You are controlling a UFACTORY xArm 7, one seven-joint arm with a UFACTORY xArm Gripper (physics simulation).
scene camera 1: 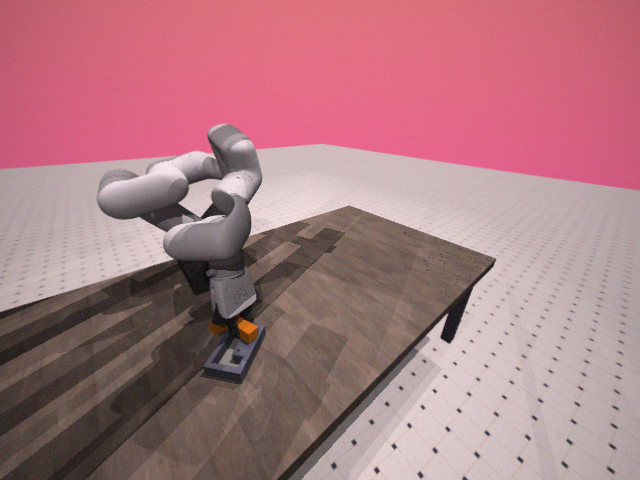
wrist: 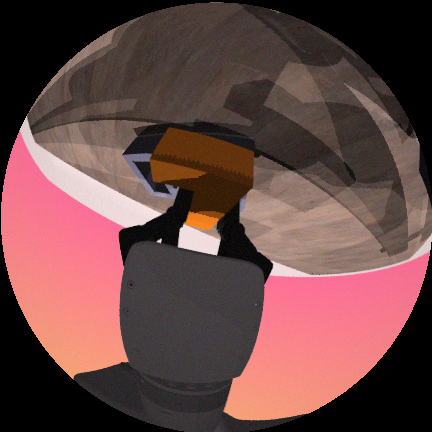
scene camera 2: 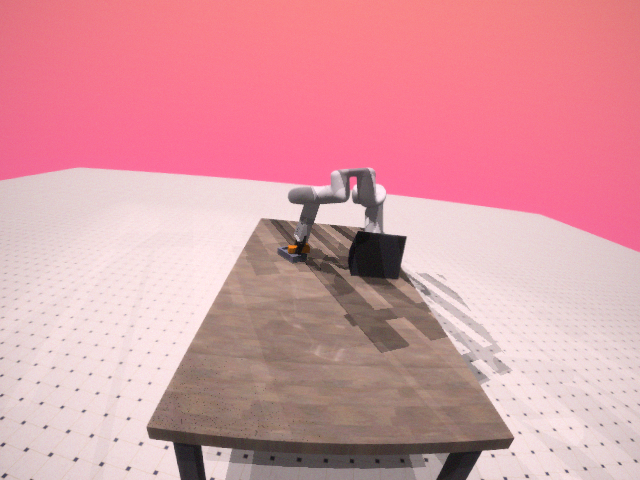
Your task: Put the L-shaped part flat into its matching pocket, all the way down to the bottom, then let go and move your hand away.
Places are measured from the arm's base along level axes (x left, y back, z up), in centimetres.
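Where they show: gripper, fingertip midpoint: [scene camera 1: 241, 332] [wrist: 209, 187] [scene camera 2: 296, 252]; arm's base at its link origin: [scene camera 2: 373, 242].
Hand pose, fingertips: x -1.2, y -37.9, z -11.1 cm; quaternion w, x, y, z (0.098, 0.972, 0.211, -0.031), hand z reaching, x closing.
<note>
Each offset is from my fingertips to the top centre of the thing. Level surfaces: height alone.
The orange L-shaped part @[dx -1.6, dy +0.3, dz +3.6 cm] [scene camera 1: 248, 331] [scene camera 2: 292, 249] [wrist: 207, 150] is held between the fingers of my gripper [scene camera 1: 232, 329] [scene camera 2: 299, 247] [wrist: 209, 187], which is shut on it. The part is over the far end of the blue-grey pocket tray @[dx -2.0, dy -2.7, dz -0.4 cm] [scene camera 1: 223, 374] [scene camera 2: 283, 254] [wrist: 137, 146] in scene camera 1. It looks to be above the rim there, not down in the pocket. The near stretch of the pocket shows uncovered, with a small dark block inside. The part hides much of the tray in the wrist view, so its contact with the rim cannot be told.
The tray lies on the brown wooden table @[dz -4.0 cm] [scene camera 1: 382, 289] [scene camera 2: 310, 361] [wrist: 300, 215], near one long edge. A large black panel [scene camera 2: 377, 255] stands near the opposite long edge, beside the arm's base. Dark shadows cross the table.
</note>
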